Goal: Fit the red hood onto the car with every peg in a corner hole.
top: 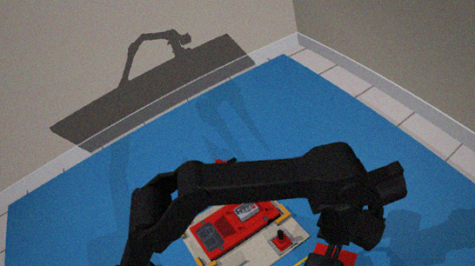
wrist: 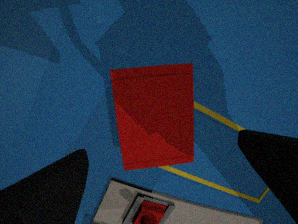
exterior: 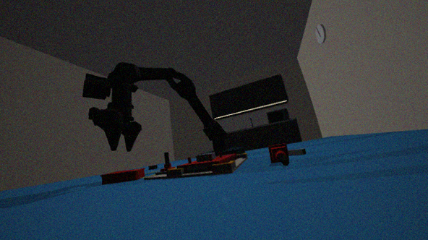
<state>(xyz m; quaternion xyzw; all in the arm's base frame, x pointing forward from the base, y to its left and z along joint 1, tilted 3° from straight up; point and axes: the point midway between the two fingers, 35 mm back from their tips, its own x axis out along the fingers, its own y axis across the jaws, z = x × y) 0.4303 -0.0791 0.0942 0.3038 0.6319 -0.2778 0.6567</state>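
Now: the red hood 7 cm below my gripper tip. Also, from my gripper tip: jig 15 cm behind, 19 cm to the left, 7 cm below.
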